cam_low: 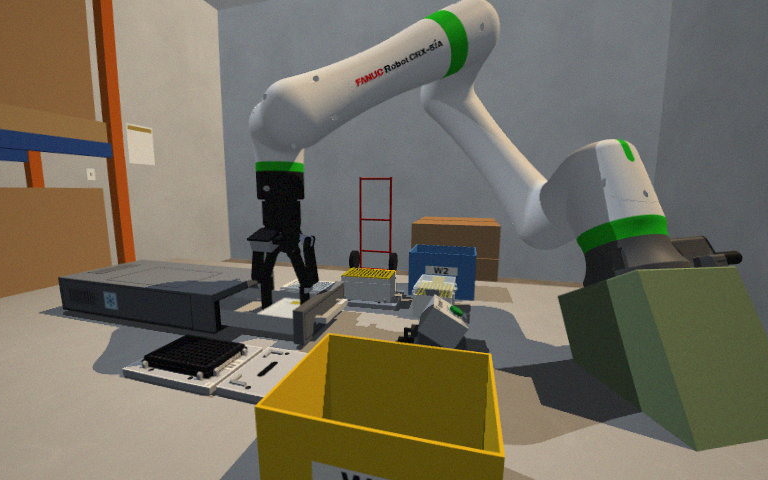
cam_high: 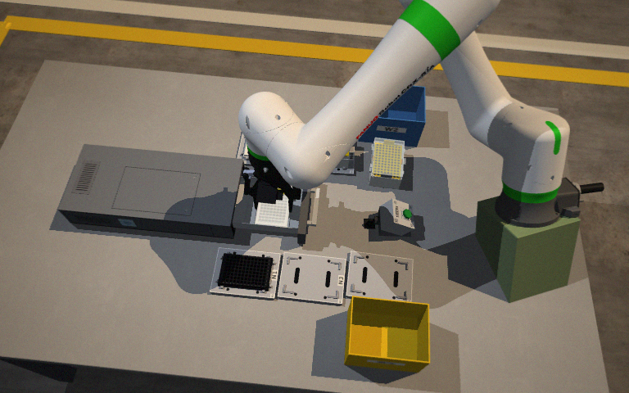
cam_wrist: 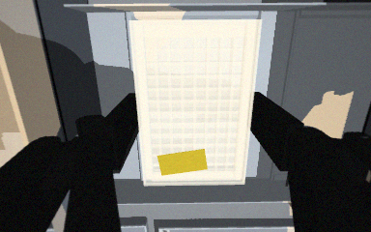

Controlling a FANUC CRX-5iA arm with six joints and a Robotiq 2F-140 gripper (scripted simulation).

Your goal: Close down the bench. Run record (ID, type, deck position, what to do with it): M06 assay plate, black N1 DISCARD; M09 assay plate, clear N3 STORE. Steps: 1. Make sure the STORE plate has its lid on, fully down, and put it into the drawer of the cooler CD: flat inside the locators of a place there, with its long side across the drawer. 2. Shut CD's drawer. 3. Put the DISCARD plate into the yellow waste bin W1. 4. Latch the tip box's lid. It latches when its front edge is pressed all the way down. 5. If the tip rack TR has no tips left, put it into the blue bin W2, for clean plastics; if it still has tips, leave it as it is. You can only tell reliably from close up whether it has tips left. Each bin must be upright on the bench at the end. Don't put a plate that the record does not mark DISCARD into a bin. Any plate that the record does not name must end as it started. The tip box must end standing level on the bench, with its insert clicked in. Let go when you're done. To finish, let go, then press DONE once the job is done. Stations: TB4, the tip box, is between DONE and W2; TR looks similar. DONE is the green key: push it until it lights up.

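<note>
My hand is 4 cm short of the cooler drawer, 1 cm to the left of it and 1 cm above it. From my hand the other things lie so: black assay plate 8 cm ahead, 18 cm to the left, 2 cm below; then cooler CD 17 cm ahead, 4 cm to the right; then white gridded plate 20 cm to the right, 2 cm below.
</note>
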